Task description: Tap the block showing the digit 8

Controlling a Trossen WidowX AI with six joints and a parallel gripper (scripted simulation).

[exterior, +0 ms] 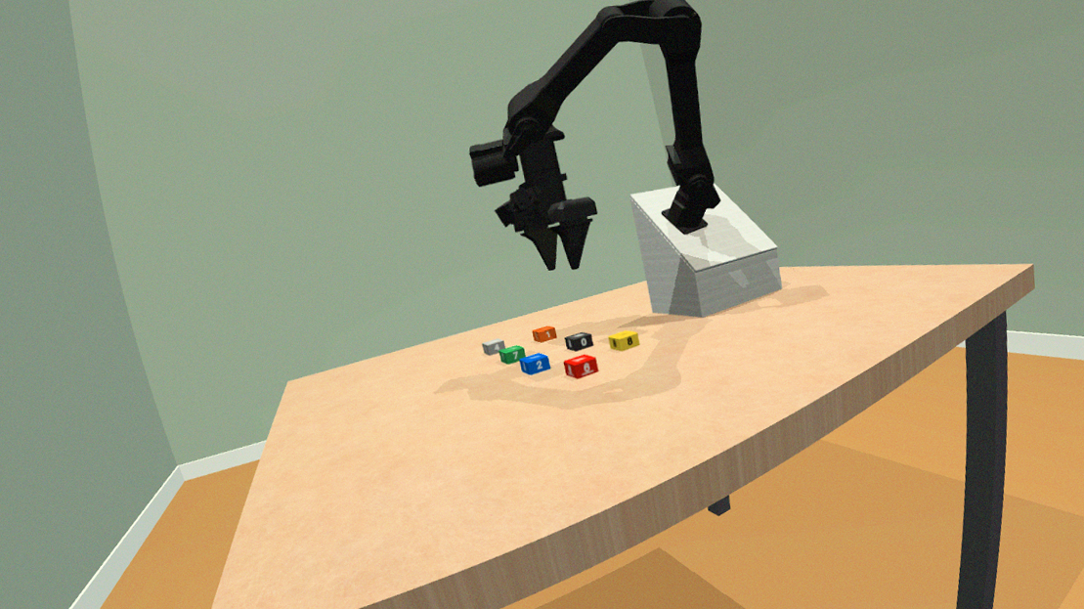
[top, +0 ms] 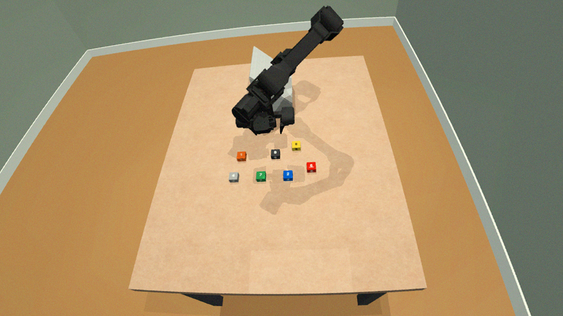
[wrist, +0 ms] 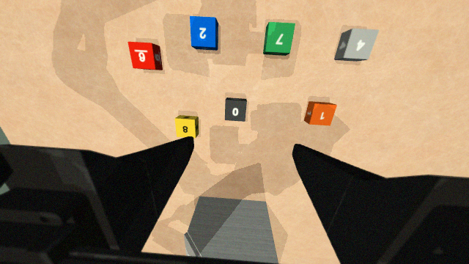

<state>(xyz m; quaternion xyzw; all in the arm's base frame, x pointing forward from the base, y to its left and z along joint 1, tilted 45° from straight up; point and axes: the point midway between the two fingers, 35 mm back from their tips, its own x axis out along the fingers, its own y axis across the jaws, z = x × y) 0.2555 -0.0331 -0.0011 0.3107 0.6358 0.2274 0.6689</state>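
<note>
Right now my gripper tip is 11 cm above the yellow block, 9 cm to the right of it and 2 cm past it. Also, from my gripper tip: black 0 block 11 cm below, 1 cm to the left; green 7 block 11 cm below, 10 cm ahead, 5 cm to the right; blue 2 block 11 cm below, 11 cm ahead, 5 cm to the left.
</note>
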